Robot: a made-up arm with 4 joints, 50 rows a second.
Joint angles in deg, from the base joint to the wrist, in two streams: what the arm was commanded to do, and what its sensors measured. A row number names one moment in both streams.
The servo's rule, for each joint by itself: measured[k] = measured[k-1] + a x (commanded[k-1-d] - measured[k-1]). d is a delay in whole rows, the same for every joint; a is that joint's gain. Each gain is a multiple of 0.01, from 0.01 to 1. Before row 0 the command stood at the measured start. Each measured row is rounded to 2 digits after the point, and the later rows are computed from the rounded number. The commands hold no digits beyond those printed.
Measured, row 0:
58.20, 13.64, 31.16, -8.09
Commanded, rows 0 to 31:
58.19, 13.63, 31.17, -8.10
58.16, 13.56, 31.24, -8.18
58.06, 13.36, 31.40, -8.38
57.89, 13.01, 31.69, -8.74
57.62, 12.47, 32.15, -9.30
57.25, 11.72, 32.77, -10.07
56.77, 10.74, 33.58, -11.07
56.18, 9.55, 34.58, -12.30
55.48, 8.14, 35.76, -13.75
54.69, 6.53, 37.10, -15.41
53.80, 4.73, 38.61, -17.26
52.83, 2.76, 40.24, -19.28
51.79, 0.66, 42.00, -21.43
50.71, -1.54, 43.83, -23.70
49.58, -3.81, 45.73, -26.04
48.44, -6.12, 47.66, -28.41
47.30, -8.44, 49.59, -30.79
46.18, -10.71, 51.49, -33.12
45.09, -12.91, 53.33, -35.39
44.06, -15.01, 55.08, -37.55
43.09, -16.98, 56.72, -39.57
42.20, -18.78, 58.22, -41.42
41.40, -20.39, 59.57, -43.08
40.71, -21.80, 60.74, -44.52
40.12, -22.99, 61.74, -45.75
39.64, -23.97, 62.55, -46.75
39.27, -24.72, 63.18, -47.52
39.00, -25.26, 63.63, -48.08
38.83, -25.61, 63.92, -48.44
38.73, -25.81, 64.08, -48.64
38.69, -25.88, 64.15, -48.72
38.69, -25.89, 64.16, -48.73
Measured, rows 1 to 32:
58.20, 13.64, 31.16, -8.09
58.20, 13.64, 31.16, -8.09
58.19, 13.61, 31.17, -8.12
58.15, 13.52, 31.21, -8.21
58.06, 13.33, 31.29, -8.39
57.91, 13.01, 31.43, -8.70
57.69, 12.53, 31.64, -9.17
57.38, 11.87, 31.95, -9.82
56.97, 11.01, 32.37, -10.66
56.46, 9.95, 32.91, -11.71
55.86, 8.68, 33.58, -12.97
55.16, 7.22, 34.38, -14.43
54.37, 5.57, 35.32, -16.08
53.49, 3.75, 36.39, -17.90
52.54, 1.79, 37.58, -19.87
51.53, -0.28, 38.88, -21.97
50.48, -2.44, 40.28, -24.16
49.40, -4.66, 41.77, -26.41
48.31, -6.90, 43.33, -28.69
47.22, -9.12, 44.93, -30.97
46.15, -11.30, 46.55, -33.21
45.11, -13.40, 48.18, -35.37
44.12, -15.39, 49.79, -37.43
43.20, -17.24, 51.35, -39.35
42.35, -18.93, 52.85, -41.11
41.59, -20.43, 54.27, -42.69
40.93, -21.74, 55.59, -44.07
40.37, -22.84, 56.80, -45.24
39.90, -23.74, 57.89, -46.21
39.54, -24.43, 58.85, -46.97
39.26, -24.94, 59.69, -47.54
39.07, -25.29, 60.40, -47.94
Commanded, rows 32 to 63:
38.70, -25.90, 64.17, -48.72
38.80, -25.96, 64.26, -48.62
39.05, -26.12, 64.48, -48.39
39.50, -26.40, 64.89, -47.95
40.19, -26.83, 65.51, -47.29
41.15, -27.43, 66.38, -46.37
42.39, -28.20, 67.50, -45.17
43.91, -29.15, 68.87, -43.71
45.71, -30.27, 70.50, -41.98
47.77, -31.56, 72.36, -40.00
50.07, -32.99, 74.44, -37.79
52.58, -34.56, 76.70, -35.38
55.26, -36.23, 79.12, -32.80
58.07, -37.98, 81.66, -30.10
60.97, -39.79, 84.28, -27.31
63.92, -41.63, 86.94, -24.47
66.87, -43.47, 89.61, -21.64
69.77, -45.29, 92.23, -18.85
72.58, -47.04, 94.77, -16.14
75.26, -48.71, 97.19, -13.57
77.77, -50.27, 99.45, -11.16
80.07, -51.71, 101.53, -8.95
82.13, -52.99, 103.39, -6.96
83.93, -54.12, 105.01, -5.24
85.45, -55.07, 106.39, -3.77
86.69, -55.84, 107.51, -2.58
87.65, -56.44, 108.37, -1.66
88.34, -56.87, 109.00, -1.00
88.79, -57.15, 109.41, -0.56
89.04, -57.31, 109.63, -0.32
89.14, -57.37, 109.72, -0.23
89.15, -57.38, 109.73, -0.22
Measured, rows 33 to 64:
38.94, -25.51, 61.00, -48.21
38.86, -25.65, 61.51, -48.38
38.84, -25.76, 61.95, -48.46
38.91, -25.89, 62.35, -48.44
39.11, -26.08, 62.76, -48.27
39.48, -26.36, 63.20, -47.94
40.05, -26.76, 63.71, -47.41
40.85, -27.29, 64.32, -46.65
41.89, -27.98, 65.05, -45.65
43.19, -28.83, 65.92, -44.40
44.75, -29.84, 66.95, -42.90
46.56, -31.01, 68.15, -41.16
48.61, -32.32, 69.52, -39.19
50.87, -33.77, 71.06, -37.02
53.32, -35.33, 72.76, -34.67
55.92, -36.98, 74.60, -32.17
58.64, -38.70, 76.57, -29.55
61.44, -40.46, 78.66, -26.86
64.27, -42.25, 80.83, -24.14
67.10, -44.02, 83.06, -21.42
69.87, -45.76, 85.32, -18.75
72.56, -47.43, 87.58, -16.17
75.11, -49.01, 89.81, -13.72
77.50, -50.48, 91.98, -11.42
79.69, -51.83, 94.06, -9.32
81.65, -53.03, 96.03, -7.43
83.36, -54.07, 97.87, -5.78
84.82, -54.95, 99.55, -4.38
86.02, -55.66, 101.06, -3.23
86.96, -56.21, 102.40, -2.32
87.67, -56.62, 103.56, -1.64
88.17, -56.90, 104.55, -1.16

